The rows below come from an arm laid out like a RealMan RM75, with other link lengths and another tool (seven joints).
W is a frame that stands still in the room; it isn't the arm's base.
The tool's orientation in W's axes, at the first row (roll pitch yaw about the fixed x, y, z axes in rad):
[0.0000 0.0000 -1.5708]
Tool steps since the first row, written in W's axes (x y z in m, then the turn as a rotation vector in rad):
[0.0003 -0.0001 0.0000 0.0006 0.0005 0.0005]
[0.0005 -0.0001 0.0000 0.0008 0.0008 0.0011]
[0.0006 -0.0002 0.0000 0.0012 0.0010 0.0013]
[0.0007 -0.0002 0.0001 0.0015 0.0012 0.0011]
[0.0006 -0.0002 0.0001 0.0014 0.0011 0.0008]
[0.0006 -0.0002 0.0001 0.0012 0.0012 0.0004]
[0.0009 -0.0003 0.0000 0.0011 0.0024 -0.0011]
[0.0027 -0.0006 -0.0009 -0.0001 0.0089 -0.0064]
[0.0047 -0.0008 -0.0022 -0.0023 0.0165 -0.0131]
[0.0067 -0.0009 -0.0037 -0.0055 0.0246 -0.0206]
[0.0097 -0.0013 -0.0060 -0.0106 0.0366 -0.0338]
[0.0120 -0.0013 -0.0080 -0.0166 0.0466 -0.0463]
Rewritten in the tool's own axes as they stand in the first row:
[0.0001 0.0003 0.0000 -0.0005 0.0006 0.0005]
[0.0001 0.0005 0.0000 -0.0008 0.0008 0.0011]
[0.0002 0.0006 0.0000 -0.0010 0.0012 0.0013]
[0.0002 0.0007 0.0001 -0.0012 0.0015 0.0011]
[0.0002 0.0006 0.0001 -0.0011 0.0014 0.0008]
[0.0002 0.0006 0.0001 -0.0012 0.0012 0.0004]
[0.0003 0.0009 0.0000 -0.0024 0.0011 -0.0011]
[0.0006 0.0027 -0.0009 -0.0089 -0.0001 -0.0064]
[0.0008 0.0047 -0.0022 -0.0165 -0.0023 -0.0131]
[0.0009 0.0067 -0.0037 -0.0246 -0.0055 -0.0206]
[0.0013 0.0097 -0.0060 -0.0366 -0.0106 -0.0338]
[0.0013 0.0120 -0.0080 -0.0466 -0.0166 -0.0463]

